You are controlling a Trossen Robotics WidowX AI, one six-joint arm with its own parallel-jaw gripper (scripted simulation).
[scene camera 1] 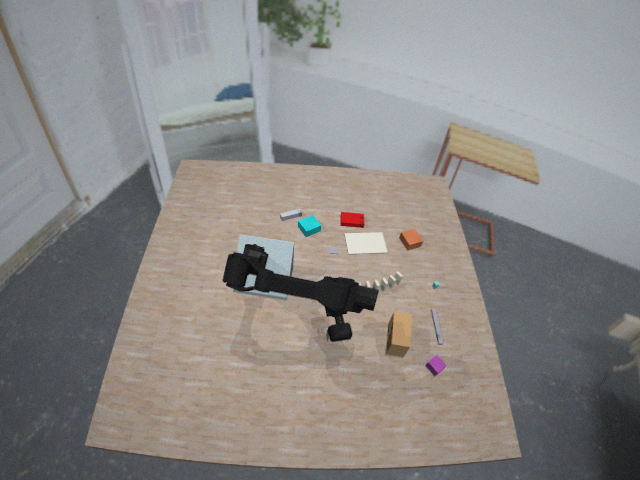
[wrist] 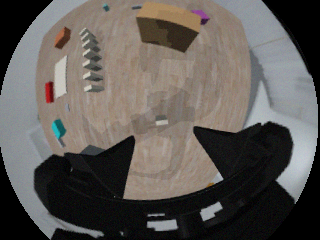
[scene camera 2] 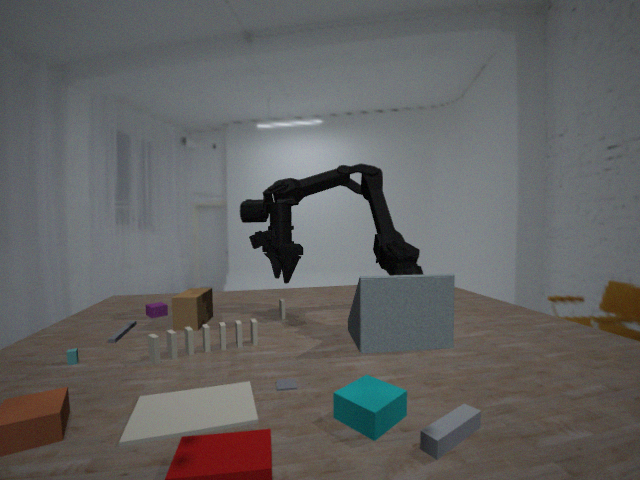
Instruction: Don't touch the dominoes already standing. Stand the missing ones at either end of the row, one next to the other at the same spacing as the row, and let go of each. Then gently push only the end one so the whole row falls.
Scene:
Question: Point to a tan box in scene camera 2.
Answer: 192, 308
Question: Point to a teal cube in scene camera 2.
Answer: At 370, 406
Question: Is my gripper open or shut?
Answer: Open.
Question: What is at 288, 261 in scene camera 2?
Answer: My gripper.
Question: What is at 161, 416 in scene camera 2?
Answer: A cream plate.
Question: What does my gripper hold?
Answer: Nothing.

